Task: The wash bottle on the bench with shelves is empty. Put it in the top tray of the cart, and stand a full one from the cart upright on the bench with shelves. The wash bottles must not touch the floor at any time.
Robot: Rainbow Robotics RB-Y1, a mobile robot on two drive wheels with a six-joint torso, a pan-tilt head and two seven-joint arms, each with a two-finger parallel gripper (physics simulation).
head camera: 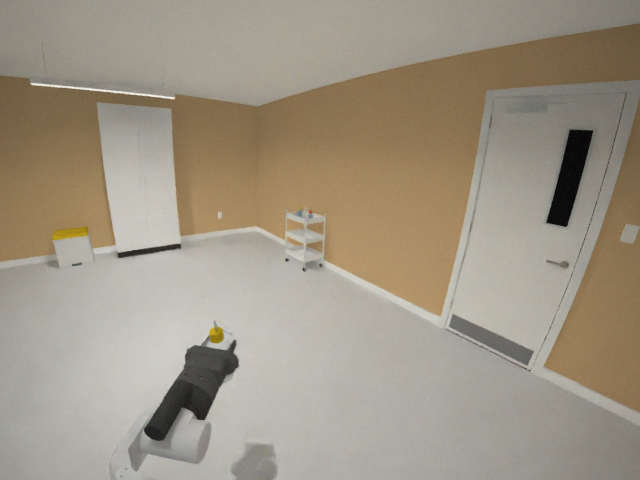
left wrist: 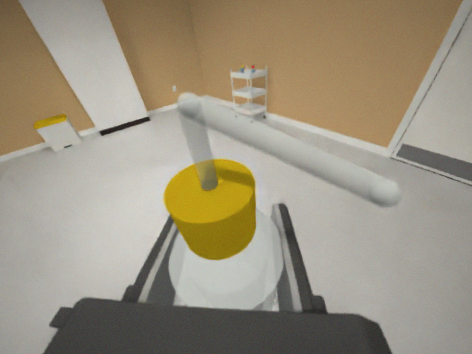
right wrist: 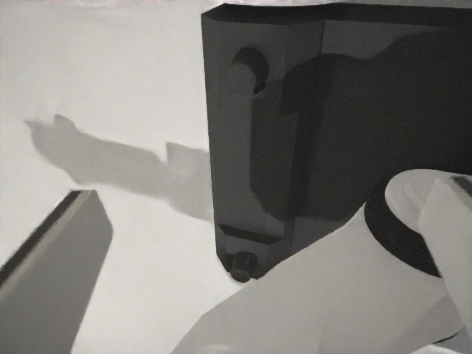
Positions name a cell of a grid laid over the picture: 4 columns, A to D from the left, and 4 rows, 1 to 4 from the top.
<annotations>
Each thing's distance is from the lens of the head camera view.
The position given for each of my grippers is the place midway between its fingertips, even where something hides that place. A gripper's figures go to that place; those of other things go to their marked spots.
my left gripper (head camera: B3): 72 cm
white cart (head camera: B3): 372 cm
white door (head camera: D3): 237 cm
white bin with yellow lid (head camera: A3): 448 cm
tall white cabinet (head camera: A2): 423 cm
The marked spots on the white bin with yellow lid and the white cart are 321 cm apart.
</annotations>
